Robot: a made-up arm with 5 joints.
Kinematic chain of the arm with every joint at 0, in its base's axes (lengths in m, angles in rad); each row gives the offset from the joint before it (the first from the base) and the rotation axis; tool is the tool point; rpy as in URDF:
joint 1: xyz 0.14 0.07 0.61 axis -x
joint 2: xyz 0 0.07 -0.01 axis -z
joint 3: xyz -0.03 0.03 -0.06 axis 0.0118 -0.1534 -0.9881
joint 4: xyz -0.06 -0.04 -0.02 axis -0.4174 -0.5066 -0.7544
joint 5: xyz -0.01 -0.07 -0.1 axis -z
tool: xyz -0.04 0.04 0.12 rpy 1.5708 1.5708 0
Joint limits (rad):
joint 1: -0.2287..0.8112
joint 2: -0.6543..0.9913
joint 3: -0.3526..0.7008
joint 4: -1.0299..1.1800
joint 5: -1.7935..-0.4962
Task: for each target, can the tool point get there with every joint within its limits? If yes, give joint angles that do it. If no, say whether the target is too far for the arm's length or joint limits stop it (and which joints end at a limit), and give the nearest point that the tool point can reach.
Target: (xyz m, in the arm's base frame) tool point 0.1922 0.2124 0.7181
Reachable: no: joint limits stop it (at a limit: joint 1, joint 2, joint 3, joint 5) | nearest point 0.1001 0.3429 0.5752 | short by 0.214 m
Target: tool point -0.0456 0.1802 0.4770
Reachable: yes | joints 0.3643 0.6301 -0.0227 0.8396 -1.1981
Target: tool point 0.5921 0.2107 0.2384
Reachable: no: too far | nearest point 0.1461 0.1688 0.3492 | short by 0.461 m
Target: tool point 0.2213 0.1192 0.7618
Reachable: no: joint limits stop it (at a limit: joint 1, joint 2, joint 3, joint 5) | nearest point 0.1702 -0.0434 0.6381 | short by 0.211 m
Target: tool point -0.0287 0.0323 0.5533
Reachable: yes | joints 0.4322 0.1485 -0.1252 0.2579 -1.2258
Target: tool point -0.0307 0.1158 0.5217
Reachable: yes | joints 0.0891 0.4123 0.2924 -0.5359 -0.9840
